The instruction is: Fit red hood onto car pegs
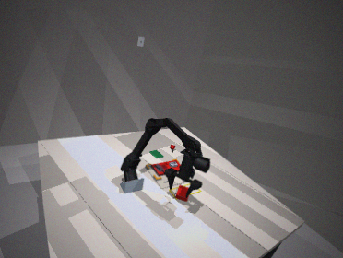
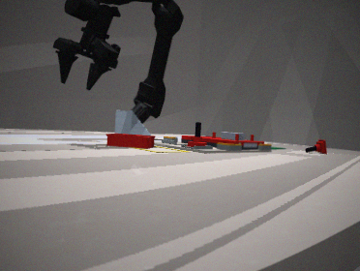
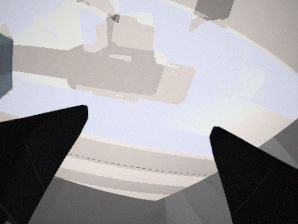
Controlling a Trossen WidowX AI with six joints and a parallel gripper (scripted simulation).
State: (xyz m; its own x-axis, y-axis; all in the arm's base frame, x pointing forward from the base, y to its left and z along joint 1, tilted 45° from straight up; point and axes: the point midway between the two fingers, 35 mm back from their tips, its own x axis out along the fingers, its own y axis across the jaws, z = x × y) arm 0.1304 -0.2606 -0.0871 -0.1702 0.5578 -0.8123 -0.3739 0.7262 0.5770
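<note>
Now: the hood 13 cm ahead of my gripper tip, 12 cm below it and 9 cm to the left of it. From my gripper tip the other things lie so: engine block (34 cm to the left, 22 cm ahead, 11 cm below); green patch (52 cm to the left, 20 cm ahead, 13 cm below).
</note>
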